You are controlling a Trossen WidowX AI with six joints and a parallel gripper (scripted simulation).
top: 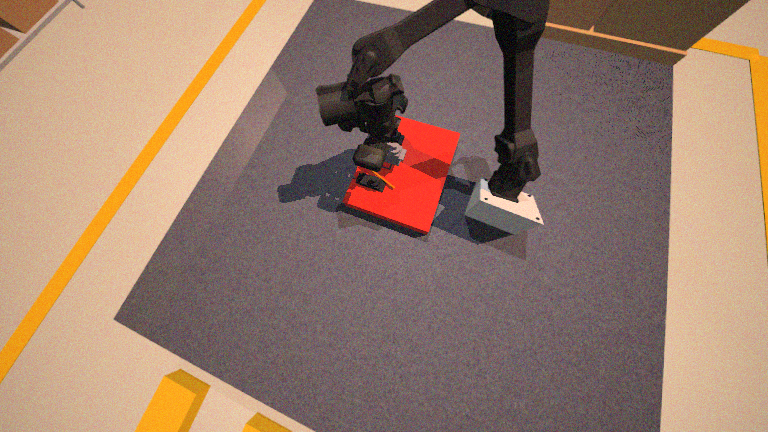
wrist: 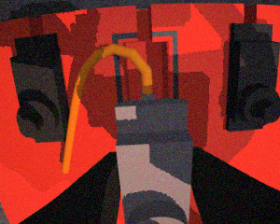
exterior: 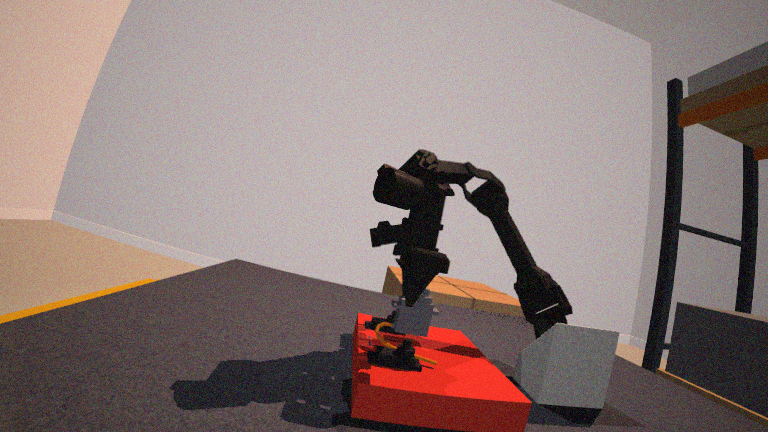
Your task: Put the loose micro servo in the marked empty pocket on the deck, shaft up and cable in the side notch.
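Right now the red deck is 100 mm below my gripper tip and 90 mm behind it.
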